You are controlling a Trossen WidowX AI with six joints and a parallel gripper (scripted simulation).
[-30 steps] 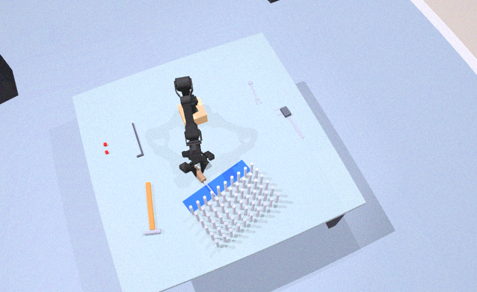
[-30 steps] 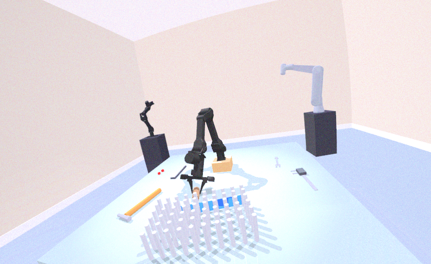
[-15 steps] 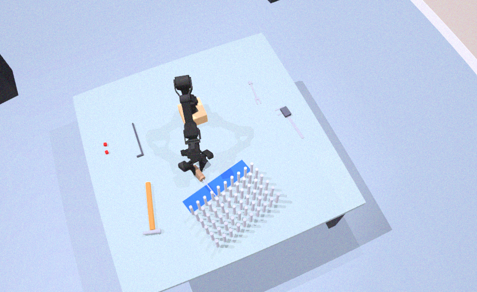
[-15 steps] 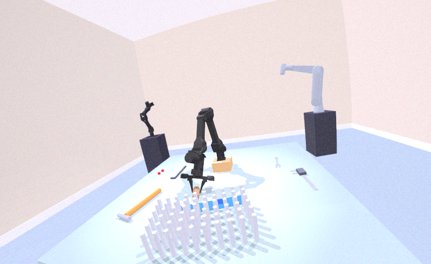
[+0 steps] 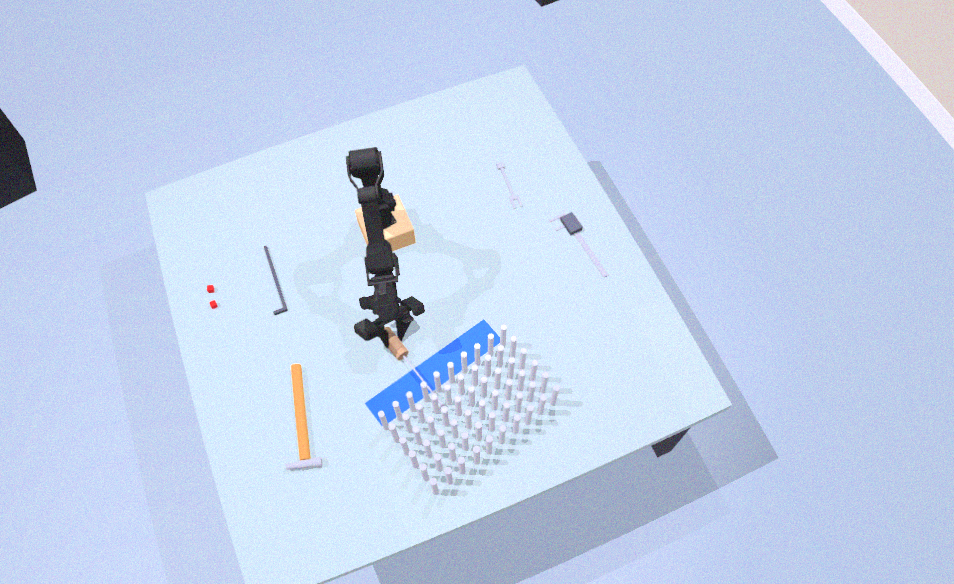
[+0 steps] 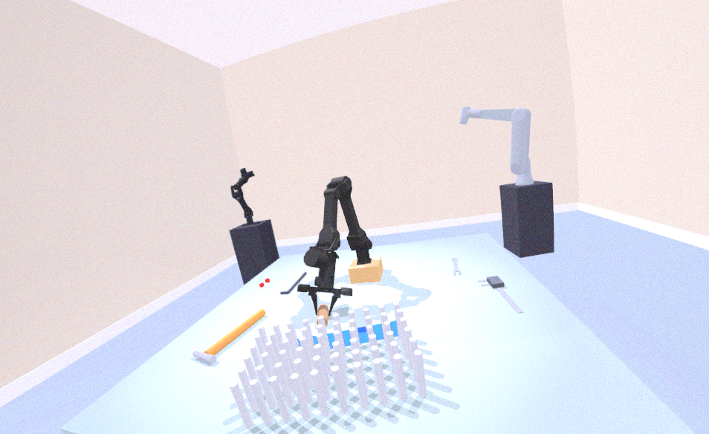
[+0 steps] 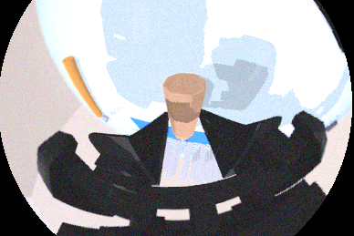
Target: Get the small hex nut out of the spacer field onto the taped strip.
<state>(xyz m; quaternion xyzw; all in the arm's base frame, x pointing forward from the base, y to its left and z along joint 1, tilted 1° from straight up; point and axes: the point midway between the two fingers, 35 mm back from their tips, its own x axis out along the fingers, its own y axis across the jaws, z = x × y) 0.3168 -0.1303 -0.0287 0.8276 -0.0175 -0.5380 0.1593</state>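
Right now the thin hook tool is 100 mm ahead of my gripper tip and 20 mm to the left of it. From my gripper tip the other things lie so: small wrench: 300 mm behind, 530 mm to the left, 10 mm below; then blue taped strip: 120 mm ahead, 60 mm to the left, 20 mm below.
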